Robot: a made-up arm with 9 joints. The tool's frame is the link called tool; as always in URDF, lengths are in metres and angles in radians.
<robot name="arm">
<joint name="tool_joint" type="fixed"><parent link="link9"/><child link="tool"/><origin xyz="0.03 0.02 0" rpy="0 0 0"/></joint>
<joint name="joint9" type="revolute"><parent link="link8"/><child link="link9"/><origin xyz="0 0.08 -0.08" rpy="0 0 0"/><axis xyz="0.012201 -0.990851 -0.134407"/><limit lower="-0.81" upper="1.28"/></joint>
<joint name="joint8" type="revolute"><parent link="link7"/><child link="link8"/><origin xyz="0.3 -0.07 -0.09" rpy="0 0 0"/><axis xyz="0.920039 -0.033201 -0.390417"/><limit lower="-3.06" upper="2.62"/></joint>
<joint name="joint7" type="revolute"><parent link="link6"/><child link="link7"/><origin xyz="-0.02 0.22 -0.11" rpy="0 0 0"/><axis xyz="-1 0 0"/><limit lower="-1.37" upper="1.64"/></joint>
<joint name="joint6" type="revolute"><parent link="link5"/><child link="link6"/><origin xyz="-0.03 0.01 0" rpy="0 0 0"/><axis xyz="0 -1 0"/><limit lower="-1.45" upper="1.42"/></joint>
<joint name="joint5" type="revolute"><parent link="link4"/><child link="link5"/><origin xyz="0.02 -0.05 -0.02" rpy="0 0 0"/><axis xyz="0.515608 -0.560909 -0.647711"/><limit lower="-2.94" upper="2.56"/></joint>
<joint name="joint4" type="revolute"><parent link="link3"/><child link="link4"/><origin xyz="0.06 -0.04 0.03" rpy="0 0 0"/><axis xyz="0 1 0"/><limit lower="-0.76" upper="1.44"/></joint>
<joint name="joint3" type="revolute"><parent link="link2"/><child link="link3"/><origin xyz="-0.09 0.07 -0.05" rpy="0 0 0"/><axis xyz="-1 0 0"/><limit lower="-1.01" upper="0.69"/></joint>
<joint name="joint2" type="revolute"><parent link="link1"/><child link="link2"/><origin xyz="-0.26 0.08 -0.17" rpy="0 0 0"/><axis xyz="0 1 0"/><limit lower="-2.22" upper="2.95"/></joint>
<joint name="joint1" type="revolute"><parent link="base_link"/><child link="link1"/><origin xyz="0.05 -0.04 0.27" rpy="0 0 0"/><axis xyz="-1 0 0"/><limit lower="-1.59" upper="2.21"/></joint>
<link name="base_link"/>
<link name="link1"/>
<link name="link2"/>
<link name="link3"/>
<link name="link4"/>
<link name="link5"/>
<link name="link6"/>
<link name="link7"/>
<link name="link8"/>
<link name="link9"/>
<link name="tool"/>
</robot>
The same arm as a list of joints. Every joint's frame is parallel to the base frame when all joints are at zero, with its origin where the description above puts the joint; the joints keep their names.
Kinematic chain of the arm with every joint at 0, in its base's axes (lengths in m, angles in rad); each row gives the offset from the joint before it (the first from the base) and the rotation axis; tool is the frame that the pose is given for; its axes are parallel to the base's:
joint1: xyz 0.05 -0.04 0.27 axis -x
joint2: xyz -0.26 0.08 -0.17 axis +y
joint3: xyz -0.09 0.07 -0.05 axis -x
joint4: xyz 0.06 -0.04 0.03 axis +y
joint5: xyz 0.02 -0.05 -0.02 axis 0.515608 -0.560909 -0.647711
joint6: xyz -0.03 0.01 0 axis -y
joint7: xyz -0.02 0.22 -0.11 axis -x
joint8: xyz 0.3 -0.07 -0.09 axis 0.920039 -0.033201 -0.390417
joint9: xyz 0 0.08 -0.08 axis 0.012199 -0.990853 -0.134394
tool: xyz 0.03 0.02 0
Joint limits (rad, base to tool): -1.59..2.21 -2.22..2.95 -1.01..0.69 -0.76..1.44 -2.94..2.56 -1.45..1.42 -1.37..1.64 -3.06..2.62 -0.81..1.28

